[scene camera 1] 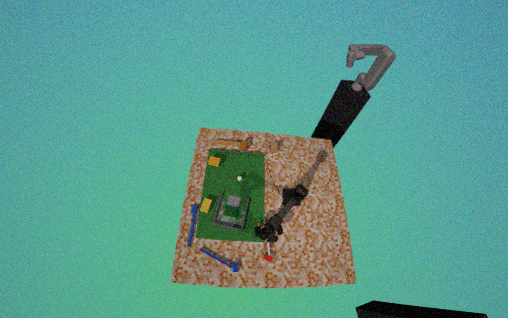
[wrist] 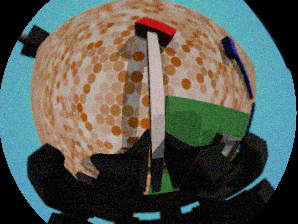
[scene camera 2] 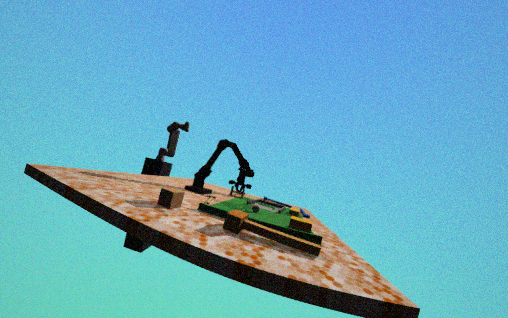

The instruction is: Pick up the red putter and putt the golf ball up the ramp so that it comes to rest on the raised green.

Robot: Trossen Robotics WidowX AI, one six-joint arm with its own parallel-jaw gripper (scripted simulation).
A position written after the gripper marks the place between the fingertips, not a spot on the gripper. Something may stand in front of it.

Note:
In view: the gripper (wrist: 153, 131) and a green mat (scene camera 1: 223, 179).
The green mat is seen too in the wrist view (wrist: 194, 122) and in scene camera 2 (scene camera 2: 283, 219).

